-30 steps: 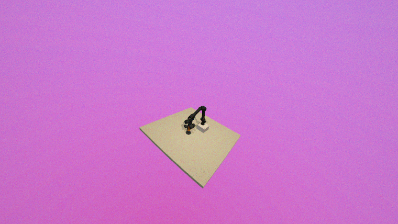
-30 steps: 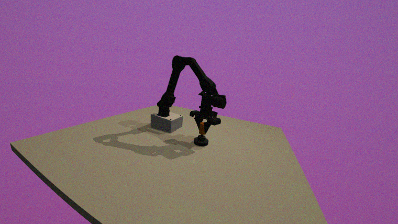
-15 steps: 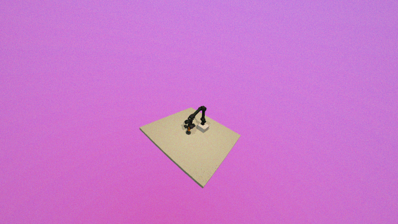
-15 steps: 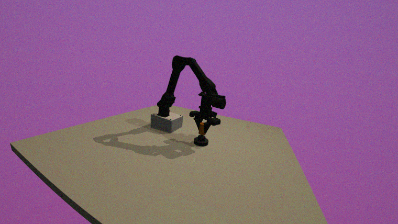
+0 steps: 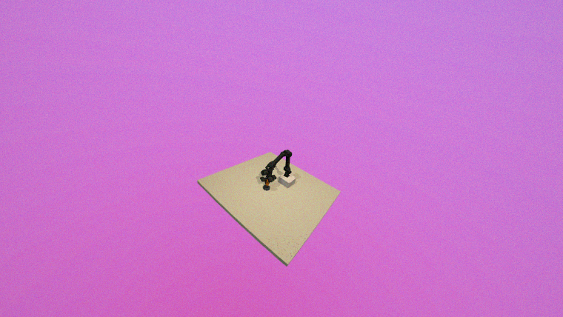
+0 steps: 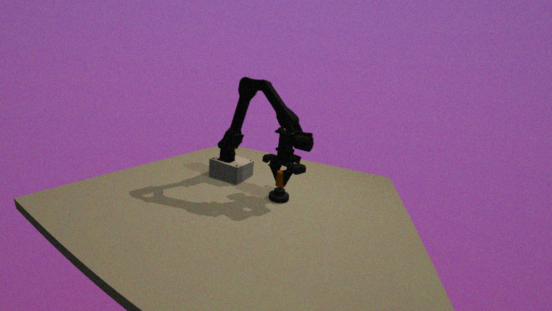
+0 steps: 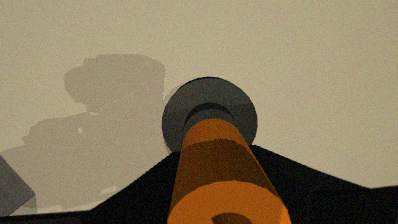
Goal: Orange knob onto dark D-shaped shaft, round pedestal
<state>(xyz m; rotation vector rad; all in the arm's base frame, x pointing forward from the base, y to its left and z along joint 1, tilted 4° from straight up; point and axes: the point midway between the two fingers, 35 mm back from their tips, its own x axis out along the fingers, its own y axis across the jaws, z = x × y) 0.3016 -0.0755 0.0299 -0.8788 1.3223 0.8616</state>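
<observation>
The orange knob lies 20 mm above my gripper tip. From my gripper tip the other things lie so: round dark pedestal: 40 mm below.
</observation>
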